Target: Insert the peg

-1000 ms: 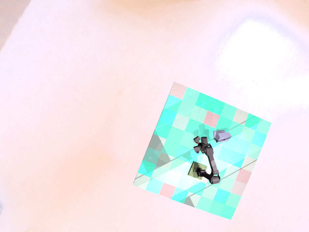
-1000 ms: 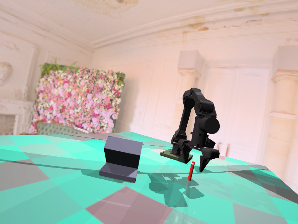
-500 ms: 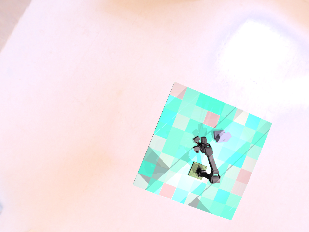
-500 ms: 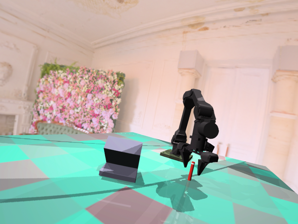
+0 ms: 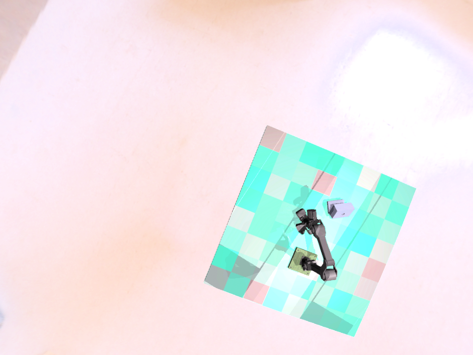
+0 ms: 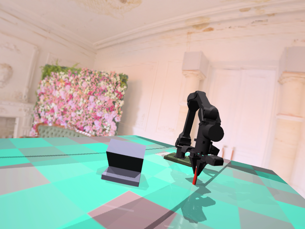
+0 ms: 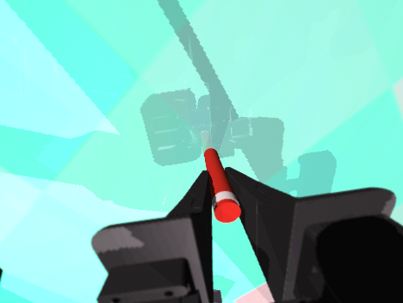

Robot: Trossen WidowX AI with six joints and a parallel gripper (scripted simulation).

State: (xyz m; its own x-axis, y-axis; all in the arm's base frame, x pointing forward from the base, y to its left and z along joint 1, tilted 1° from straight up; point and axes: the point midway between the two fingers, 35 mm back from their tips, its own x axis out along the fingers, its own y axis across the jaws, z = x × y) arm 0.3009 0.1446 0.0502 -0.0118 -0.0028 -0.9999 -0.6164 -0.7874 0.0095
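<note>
My gripper tip is 24 cm to the left of the grey sloped panel, 15 cm short of it and 4 cm below it. From my gripper tip the other things lie so: low foot: 24 cm to the right, 17 cm ahead, 3 cm below; round red peg: 2 cm above.
</note>
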